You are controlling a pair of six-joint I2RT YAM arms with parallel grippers.
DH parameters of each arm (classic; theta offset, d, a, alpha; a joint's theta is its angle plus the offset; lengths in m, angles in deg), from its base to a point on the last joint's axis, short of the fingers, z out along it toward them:
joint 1: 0 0.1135 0.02 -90
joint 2: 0 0 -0.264 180
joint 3: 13.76 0 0.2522 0
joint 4: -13.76 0 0.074 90
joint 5: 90 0 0 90
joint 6: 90 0.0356 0 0
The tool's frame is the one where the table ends.
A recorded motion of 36 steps. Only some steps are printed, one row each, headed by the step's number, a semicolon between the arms.
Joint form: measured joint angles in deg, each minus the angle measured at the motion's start. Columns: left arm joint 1, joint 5, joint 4, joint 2, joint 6, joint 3; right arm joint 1, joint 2, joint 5, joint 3, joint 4, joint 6.
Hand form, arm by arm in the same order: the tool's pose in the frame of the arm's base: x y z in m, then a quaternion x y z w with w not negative. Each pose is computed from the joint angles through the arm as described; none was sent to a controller.
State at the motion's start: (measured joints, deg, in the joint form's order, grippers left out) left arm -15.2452 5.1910 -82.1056 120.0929 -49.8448 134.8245; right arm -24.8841 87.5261 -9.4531 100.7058 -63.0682 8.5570
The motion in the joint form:
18: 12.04 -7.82 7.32 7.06 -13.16 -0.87; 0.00 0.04 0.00 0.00 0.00 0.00
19: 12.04 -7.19 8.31 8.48 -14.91 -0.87; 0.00 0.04 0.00 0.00 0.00 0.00
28: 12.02 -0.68 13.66 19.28 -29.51 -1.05; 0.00 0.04 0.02 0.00 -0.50 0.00
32: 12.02 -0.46 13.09 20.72 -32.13 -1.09; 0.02 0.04 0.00 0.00 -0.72 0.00
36: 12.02 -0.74 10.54 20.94 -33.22 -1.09; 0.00 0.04 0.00 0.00 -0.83 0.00
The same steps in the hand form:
18: 0.4560 -0.0239 0.3109 -0.49298 0.84854 -0.08540 0.17221; 0.2782 -0.1226 0.4079 0.24234 0.90482 0.02814 0.34897
19: 0.4625 -0.0247 0.3007 -0.50534 0.84219 -0.09044 0.16484; 0.2782 -0.1226 0.4079 0.24234 0.90482 0.02814 0.34897
28: 0.4992 -0.0309 0.2159 -0.60581 0.78246 -0.12080 0.07849; 0.2775 -0.1223 0.4073 0.24315 0.90614 0.02868 0.34493
32: 0.5005 -0.0311 0.2034 -0.62533 0.76984 -0.11203 0.06130; 0.2773 -0.1220 0.4070 0.24326 0.90676 0.02921 0.34316
36: 0.4961 -0.0307 0.2005 -0.63532 0.76517 -0.09450 0.04431; 0.2771 -0.1221 0.4069 0.24358 0.90700 0.02931 0.34228

